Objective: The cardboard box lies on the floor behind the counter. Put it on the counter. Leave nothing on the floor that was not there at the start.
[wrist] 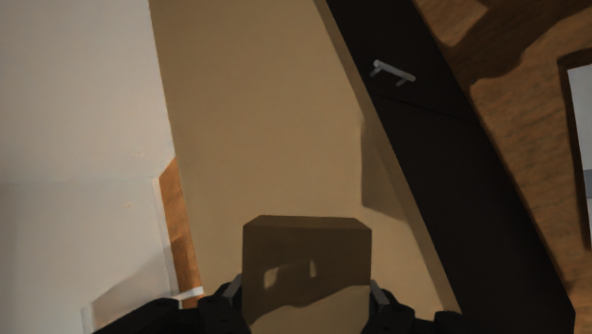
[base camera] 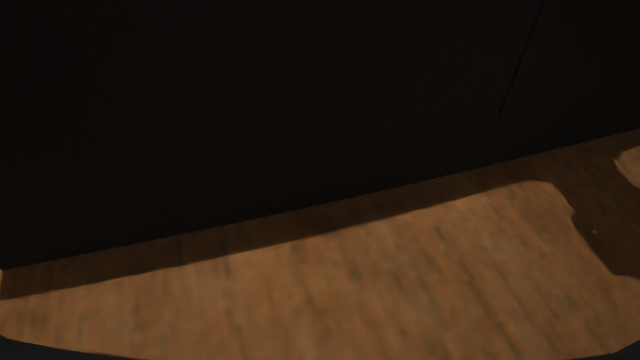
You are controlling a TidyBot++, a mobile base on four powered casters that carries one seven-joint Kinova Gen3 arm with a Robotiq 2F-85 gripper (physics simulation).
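Frame: origin at the arm's base, x ahead, y left, z up, level; centimetres.
Seen in the pictures: gripper, between the fingertips: [wrist: 305, 294].
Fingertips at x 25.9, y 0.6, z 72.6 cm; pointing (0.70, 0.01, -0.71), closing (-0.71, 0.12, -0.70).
A point is followed by its place in that frame.
The cardboard box [wrist: 306, 260] @[x 24.0, y -1.9, z 74.1 cm] shows at the bottom middle of the wrist view, brown and partly in shadow. My gripper [wrist: 305, 294] @[x 25.9, y 0.6, z 72.6 cm] is shut on it, with one finger at each side. The box is over the tan counter top [wrist: 265, 110] @[x 55.0, y -19.3, z 51.3 cm] in that view; how high it is above the top, or whether it touches it, I cannot tell. The counter's dark front [wrist: 425, 130] @[x 37.1, y -13.8, z 26.3 cm] [base camera: 250, 100] @[x 31.0, y 4.8, z -18.8 cm] runs down the right of the counter top in the wrist view and fills the upper part of the base camera view. The box and gripper do not show in the base camera view.
A metal handle [wrist: 395, 71] @[x 37.4, y -23.8, z 35.5 cm] sticks out from the dark front. The wooden floor [base camera: 300, 300] @[x 25.5, y 1.1, z -39.7 cm] [wrist: 520, 125] @[x 30.4, y -18.8, z -39.7 cm] lies along the counter's foot. A pale wall [wrist: 75, 90] @[x 246.8, y -81.5, z 61.4 cm] stands beyond the counter's far side. A whitish object [wrist: 581, 120] shows at the wrist view's right edge.
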